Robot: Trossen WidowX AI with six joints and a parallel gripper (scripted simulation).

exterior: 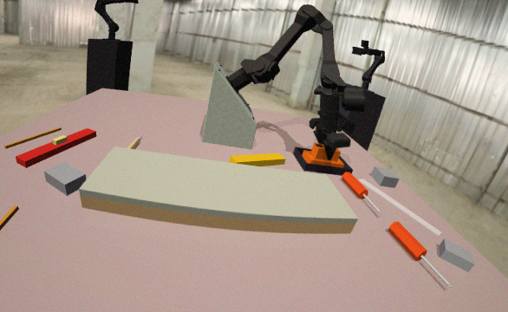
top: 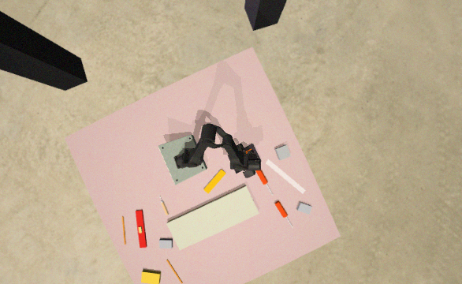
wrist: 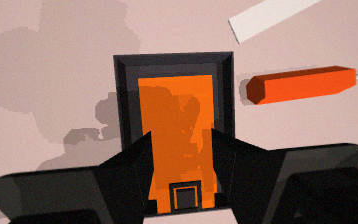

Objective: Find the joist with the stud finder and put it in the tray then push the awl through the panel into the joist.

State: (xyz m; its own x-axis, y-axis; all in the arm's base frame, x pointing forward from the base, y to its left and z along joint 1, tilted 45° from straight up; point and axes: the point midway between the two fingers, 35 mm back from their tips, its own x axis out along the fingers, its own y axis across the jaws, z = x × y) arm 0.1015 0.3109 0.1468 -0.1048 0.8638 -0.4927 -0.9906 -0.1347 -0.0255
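My gripper tip is 10 mm to the left of the dark tray and 20 mm above it. From my gripper tip the other things lie so: orange stud finder: 20 mm to the right, 20 mm above; white strip: 190 mm ahead, 190 mm to the left, 30 mm below; yellow ruler: 70 mm ahead, 220 mm to the right, 20 mm below.
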